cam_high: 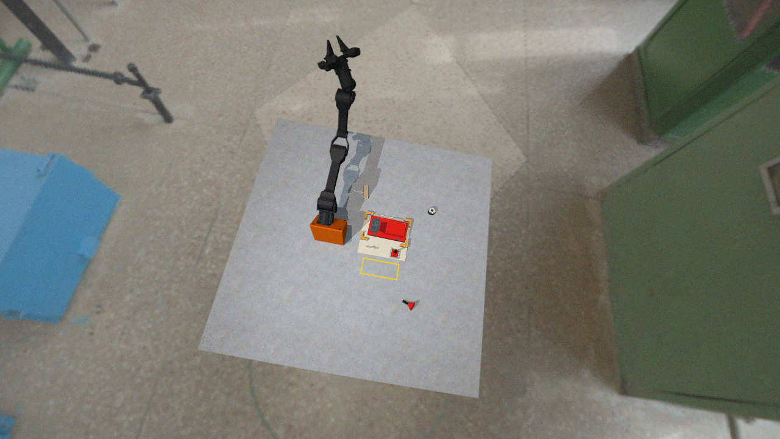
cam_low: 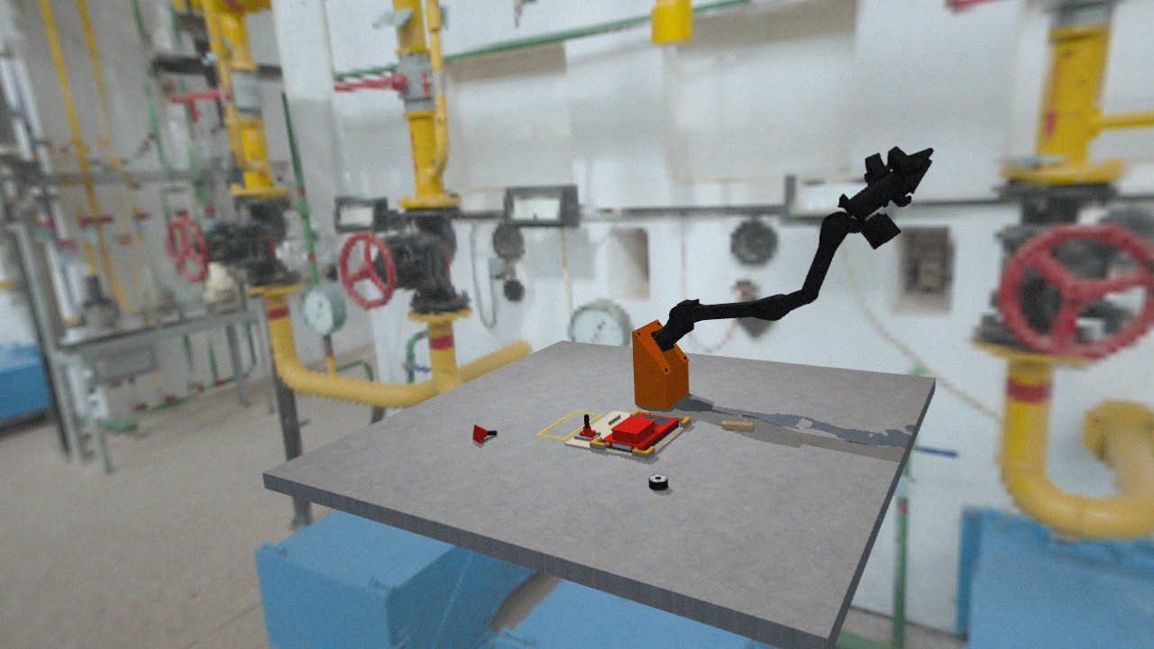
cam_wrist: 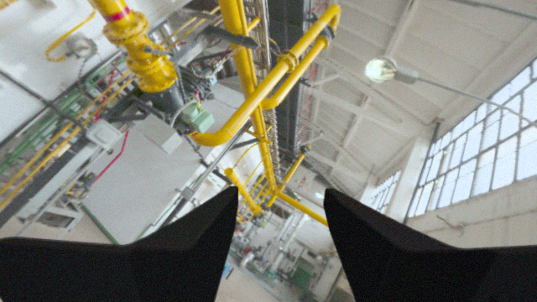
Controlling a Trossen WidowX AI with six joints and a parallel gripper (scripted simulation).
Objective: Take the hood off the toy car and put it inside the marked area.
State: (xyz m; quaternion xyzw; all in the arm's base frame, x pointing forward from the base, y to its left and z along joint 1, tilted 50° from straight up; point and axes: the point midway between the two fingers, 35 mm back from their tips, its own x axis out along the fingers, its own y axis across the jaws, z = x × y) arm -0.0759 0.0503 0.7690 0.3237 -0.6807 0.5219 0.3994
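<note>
My gripper tip is 600 mm above the red hood panel, 540 mm to the left of it and 460 mm short of it. The rest, counted from my gripper tip: white wheel 630 mm below, 630 mm ahead, 380 mm to the right.
</note>
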